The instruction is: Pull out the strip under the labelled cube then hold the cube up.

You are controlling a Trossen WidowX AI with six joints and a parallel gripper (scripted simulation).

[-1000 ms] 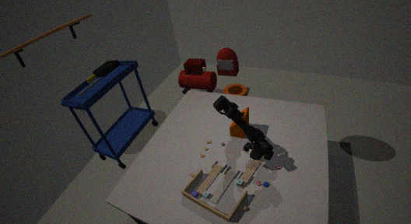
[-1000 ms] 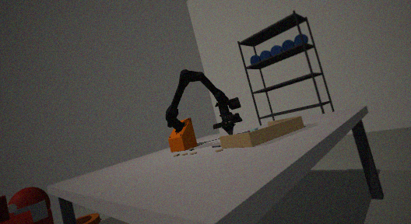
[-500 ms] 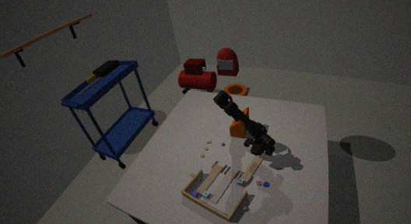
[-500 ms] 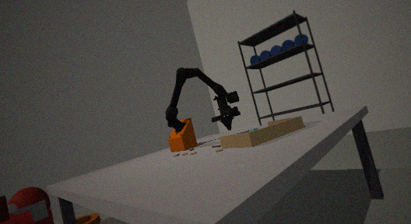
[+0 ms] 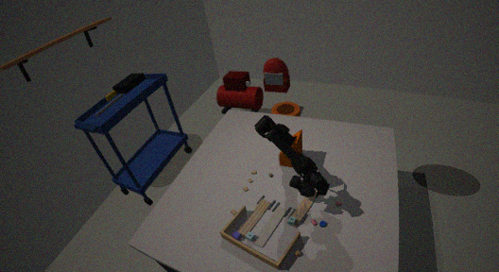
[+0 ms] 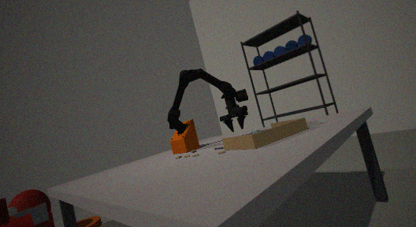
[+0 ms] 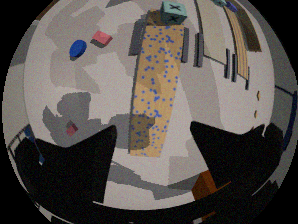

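Now: gripper tip 12 cm short of the blue piece, 11 cm to the right of it and 4 cm above it.
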